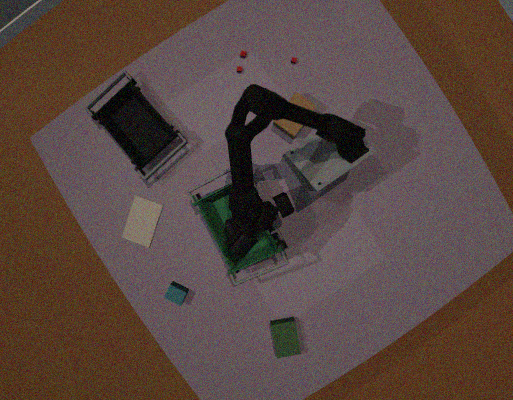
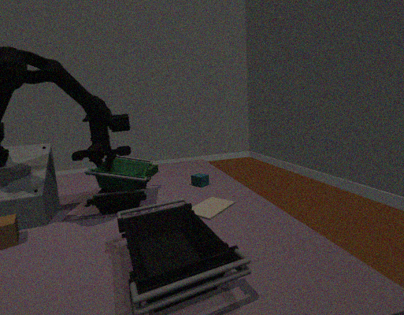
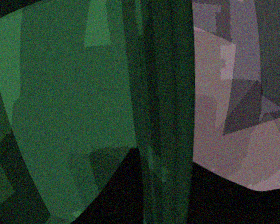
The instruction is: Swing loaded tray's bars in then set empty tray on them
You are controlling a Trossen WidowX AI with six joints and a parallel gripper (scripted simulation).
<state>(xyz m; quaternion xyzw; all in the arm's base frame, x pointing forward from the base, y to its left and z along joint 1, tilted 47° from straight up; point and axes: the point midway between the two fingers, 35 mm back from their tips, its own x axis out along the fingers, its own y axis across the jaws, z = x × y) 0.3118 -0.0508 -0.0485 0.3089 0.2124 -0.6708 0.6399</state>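
The green tray is 70 mm ahead of my gripper tip, 10 mm to the right of it and 20 mm above it. Round my gripper tip: cream card: 330 mm ahead, 190 mm to the right, 100 mm below; teal cube: 370 mm ahead, 70 mm to the left, 80 mm below; tan box: 270 mm behind, 190 mm to the right, 70 mm below.
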